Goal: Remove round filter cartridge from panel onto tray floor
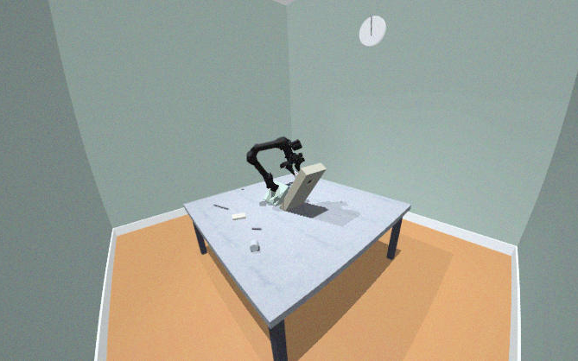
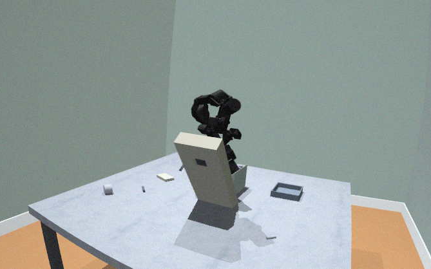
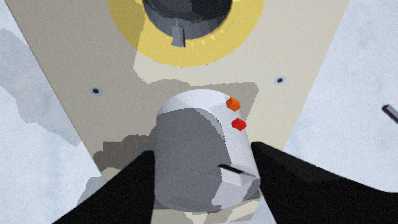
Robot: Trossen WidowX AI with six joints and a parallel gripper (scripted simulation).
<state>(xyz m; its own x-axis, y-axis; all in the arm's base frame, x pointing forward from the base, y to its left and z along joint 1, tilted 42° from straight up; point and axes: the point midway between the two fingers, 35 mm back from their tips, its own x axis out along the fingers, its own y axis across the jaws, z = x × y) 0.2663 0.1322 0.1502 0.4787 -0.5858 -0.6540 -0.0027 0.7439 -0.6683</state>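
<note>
My gripper tip is now 350 mm past the grey tray, 290 mm to the right of it and 260 mm above it. Round my gripper tip: round filter cartridge: right at my gripper tip; beige block: 380 mm to the right, 260 mm below, 190 mm behind; pale peg: 330 mm to the left, 260 mm below, 150 mm ahead.
</note>
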